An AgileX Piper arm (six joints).
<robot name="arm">
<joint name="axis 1" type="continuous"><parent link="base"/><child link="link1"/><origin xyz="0.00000 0.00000 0.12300" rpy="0.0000 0.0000 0.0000"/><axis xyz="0 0 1"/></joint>
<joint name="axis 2" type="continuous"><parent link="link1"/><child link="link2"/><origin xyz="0.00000 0.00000 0.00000" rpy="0.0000 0.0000 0.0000"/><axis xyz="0 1 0"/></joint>
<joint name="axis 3" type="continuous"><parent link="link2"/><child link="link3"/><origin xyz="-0.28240 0.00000 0.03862" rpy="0.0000 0.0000 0.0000"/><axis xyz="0 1 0"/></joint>
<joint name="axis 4" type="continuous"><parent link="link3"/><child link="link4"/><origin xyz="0.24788 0.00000 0.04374" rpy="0.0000 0.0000 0.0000"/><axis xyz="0.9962 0 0.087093"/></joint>
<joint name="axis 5" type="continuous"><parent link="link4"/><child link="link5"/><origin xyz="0.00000 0.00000 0.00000" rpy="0.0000 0.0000 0.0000"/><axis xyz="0 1 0"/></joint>
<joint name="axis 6" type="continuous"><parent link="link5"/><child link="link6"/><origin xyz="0.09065 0.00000 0.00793" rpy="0.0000 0.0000 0.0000"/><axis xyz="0.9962 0 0.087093"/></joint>
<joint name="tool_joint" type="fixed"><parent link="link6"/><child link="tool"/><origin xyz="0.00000 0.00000 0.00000" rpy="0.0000 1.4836 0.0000"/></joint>
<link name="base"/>
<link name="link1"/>
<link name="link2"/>
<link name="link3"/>
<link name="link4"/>
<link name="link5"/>
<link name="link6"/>
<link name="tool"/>
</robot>
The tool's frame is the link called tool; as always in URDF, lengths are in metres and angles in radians. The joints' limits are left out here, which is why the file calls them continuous.
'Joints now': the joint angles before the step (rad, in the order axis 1, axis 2, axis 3, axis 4, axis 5, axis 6). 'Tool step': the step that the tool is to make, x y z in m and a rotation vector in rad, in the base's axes. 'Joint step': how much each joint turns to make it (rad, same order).
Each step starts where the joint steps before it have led.
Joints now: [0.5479 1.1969 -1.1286 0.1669 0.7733 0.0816]
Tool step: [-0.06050 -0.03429 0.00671 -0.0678 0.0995 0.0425]
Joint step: [0.0000 -0.2058 0.0692 -0.0023 0.2604 0.0000]
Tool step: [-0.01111 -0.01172 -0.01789 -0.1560 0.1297 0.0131]
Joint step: [0.0000 -0.0101 0.0353 -0.0632 0.1683 0.0000]
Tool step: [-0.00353 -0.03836 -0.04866 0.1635 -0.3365 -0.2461]
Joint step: [-0.1963 -0.2205 0.3673 -0.0021 -0.5226 0.0000]
